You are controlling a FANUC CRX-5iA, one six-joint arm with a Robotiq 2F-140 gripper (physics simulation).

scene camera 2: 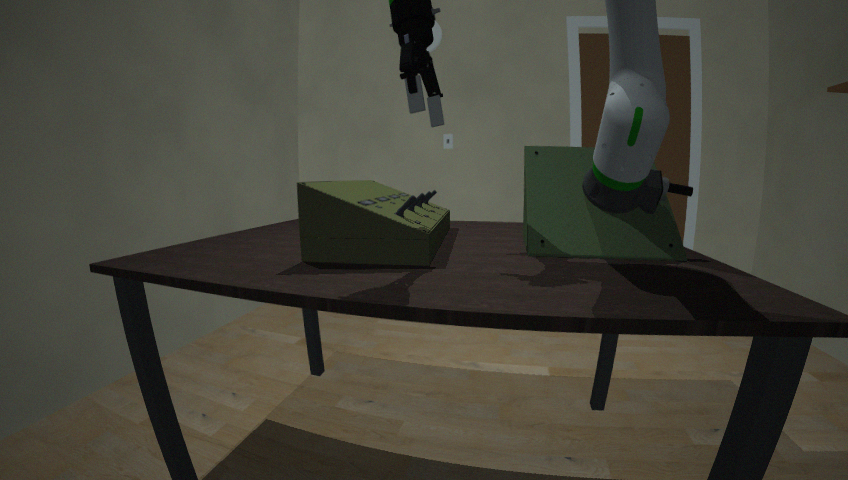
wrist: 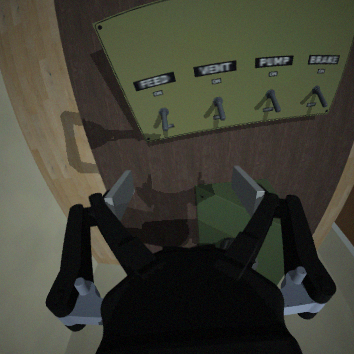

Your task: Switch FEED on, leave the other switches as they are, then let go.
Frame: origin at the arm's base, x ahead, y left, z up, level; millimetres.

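Where they show: gripper, between the fingertips: (scene camera 2: 428, 119) (wrist: 182, 178); arm's base, origin of its link: (scene camera 2: 612, 189).
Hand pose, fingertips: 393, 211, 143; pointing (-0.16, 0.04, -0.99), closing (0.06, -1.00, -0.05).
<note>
Things, the pixels of their centre, and the offset from my fingertips, as dx, dy, dz. Level surfaces: height alone.
- sloped olive switch box, middle of its body: (wrist: 237, 64) (scene camera 2: 388, 218) +157, -113, -225
- FEED, middle of its body: (scene camera 2: 406, 204) (wrist: 164, 120) +32, +42, -176
- VENT, middle of its body: (wrist: 220, 109) (scene camera 2: 417, 201) +61, -75, -176
- PUMP, middle of its body: (wrist: 274, 101) +89, -191, -176
- BRAKE, middle of its body: (wrist: 320, 97) +117, -308, -176
- dark table, height of its surface: dz -284
A sloped olive switch box (scene camera 2: 363, 237) (wrist: 165, 45) stands on the table. Its switches show as dark levers in the wrist view: FEED (wrist: 165, 120) at the left, then VENT (wrist: 219, 109), PUMP (wrist: 274, 101) and BRAKE (wrist: 320, 97) at the right. An ON mark shows uncovered above each lever; small marks beside the lower parts of the levers are partly covered. My gripper (scene camera 2: 427, 117) (wrist: 182, 178) is open and empty, high above the box's low front edge and touching nothing. In the wrist view the levers lie beyond its fingertips, FEED above the space between them.
A green wedge-shaped block (scene camera 2: 550, 205) (wrist: 215, 217) stands on the dark table (scene camera 2: 238, 261) (wrist: 165, 162), to the right of the box in the scene view. The grey arm (scene camera 2: 630, 127) stands in front of it there. A door (scene camera 2: 678, 71) and walls are behind.
</note>
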